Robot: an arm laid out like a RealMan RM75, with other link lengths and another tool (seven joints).
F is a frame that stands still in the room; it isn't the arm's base.
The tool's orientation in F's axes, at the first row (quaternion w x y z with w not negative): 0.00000, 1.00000, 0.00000, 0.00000
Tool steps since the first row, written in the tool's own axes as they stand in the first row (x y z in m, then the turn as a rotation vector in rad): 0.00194, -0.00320, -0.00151, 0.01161, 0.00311, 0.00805; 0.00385, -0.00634, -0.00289, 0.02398, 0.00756, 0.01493; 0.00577, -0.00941, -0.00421, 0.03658, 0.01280, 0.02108; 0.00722, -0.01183, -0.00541, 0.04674, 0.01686, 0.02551; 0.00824, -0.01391, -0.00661, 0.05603, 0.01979, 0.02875; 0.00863, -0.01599, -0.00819, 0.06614, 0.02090, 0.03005; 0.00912, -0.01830, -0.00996, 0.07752, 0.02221, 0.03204; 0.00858, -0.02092, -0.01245, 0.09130, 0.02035, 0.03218; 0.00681, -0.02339, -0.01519, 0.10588, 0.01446, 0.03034; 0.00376, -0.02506, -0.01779, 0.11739, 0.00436, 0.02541; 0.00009, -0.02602, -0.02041, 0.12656, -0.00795, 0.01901
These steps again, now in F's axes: 0.00194, 0.00320, 0.00151, 0.01161, -0.00311, -0.00805; 0.00385, 0.00634, 0.00289, 0.02398, -0.00756, -0.01493; 0.00577, 0.00941, 0.00421, 0.03658, -0.01280, -0.02108; 0.00722, 0.01183, 0.00541, 0.04674, -0.01686, -0.02551; 0.00824, 0.01391, 0.00661, 0.05603, -0.01979, -0.02875; 0.00863, 0.01599, 0.00819, 0.06614, -0.02090, -0.03005; 0.00912, 0.01830, 0.00996, 0.07752, -0.02221, -0.03204; 0.00858, 0.02092, 0.01245, 0.09130, -0.02035, -0.03218; 0.00681, 0.02339, 0.01519, 0.10588, -0.01446, -0.03034; 0.00376, 0.02506, 0.01779, 0.11739, -0.00436, -0.02541; 0.00009, 0.02602, 0.02041, 0.12656, 0.00795, -0.01901
